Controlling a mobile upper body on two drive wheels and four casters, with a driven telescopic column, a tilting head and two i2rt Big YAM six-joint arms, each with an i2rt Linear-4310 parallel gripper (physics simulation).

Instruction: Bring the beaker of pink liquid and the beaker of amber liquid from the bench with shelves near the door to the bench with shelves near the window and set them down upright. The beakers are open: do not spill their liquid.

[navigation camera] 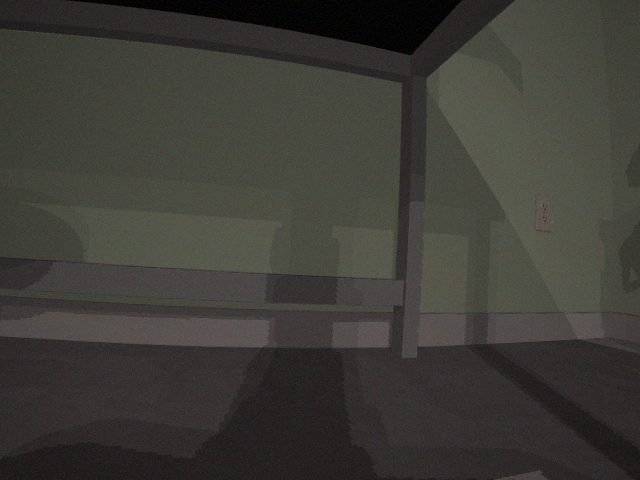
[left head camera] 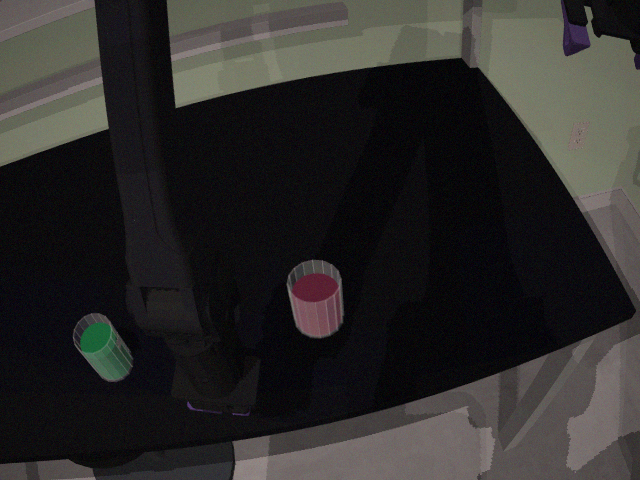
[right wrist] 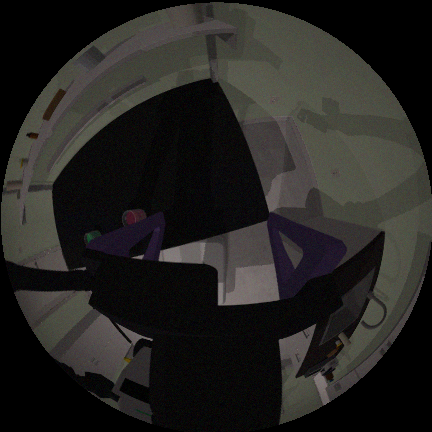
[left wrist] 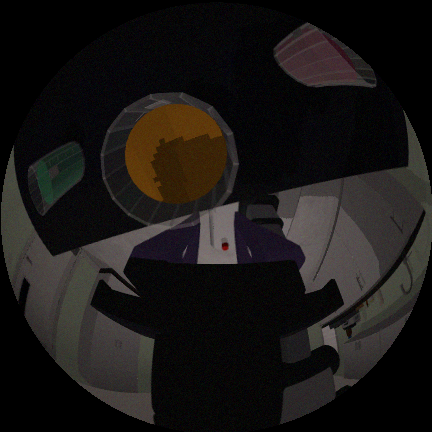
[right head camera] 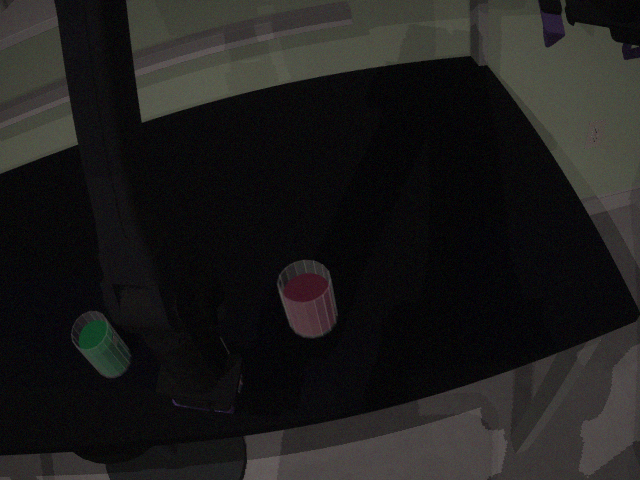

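Note:
The beaker of pink liquid [left head camera: 317,310] [right head camera: 311,312] [left wrist: 317,57] [right wrist: 133,217] stands upright on the black bench top [left head camera: 268,180] [right head camera: 248,180]. The beaker of amber liquid [left wrist: 175,155] stands on the bench near its front edge in the left wrist view; my left arm hides it in both head views. My left gripper [left head camera: 222,411] [right head camera: 204,408] [left wrist: 216,217] is nearly closed and empty, its fingertips close to the amber beaker's near rim in the left wrist view. My right gripper [left head camera: 607,49] [right head camera: 591,43] [right wrist: 215,217] is open and empty, high at the upper right of the head views.
A beaker of green liquid [left head camera: 109,353] [right head camera: 105,351] [left wrist: 65,170] [right wrist: 92,237] stands left of my left gripper in the head views. A shelf [right wrist: 125,47] holds several items above the bench. A bench leg [navigation camera: 412,206] stands ahead, with a wall behind.

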